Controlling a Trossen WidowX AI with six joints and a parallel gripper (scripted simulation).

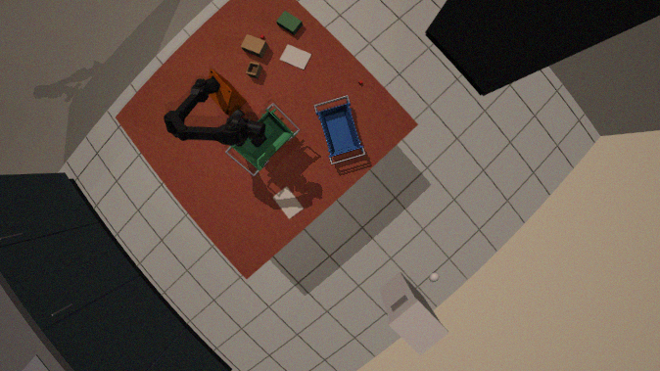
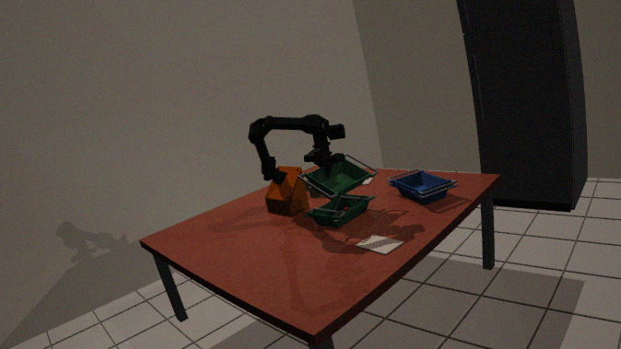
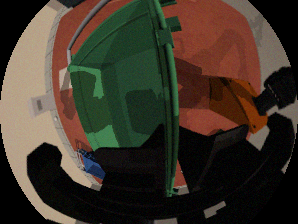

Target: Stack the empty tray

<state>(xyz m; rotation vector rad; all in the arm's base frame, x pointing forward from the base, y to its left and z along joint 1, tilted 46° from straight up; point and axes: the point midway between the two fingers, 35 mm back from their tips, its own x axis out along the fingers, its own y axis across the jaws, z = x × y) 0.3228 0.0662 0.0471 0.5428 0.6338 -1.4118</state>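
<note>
My gripper tip is now 7 cm short of the green tray and 1 cm to the right of it. From my gripper tip the other things lie so: tan box: 42 cm behind, 27 cm to the left, 15 cm below; green block: 50 cm to the left, 40 cm behind, 16 cm below.
</note>
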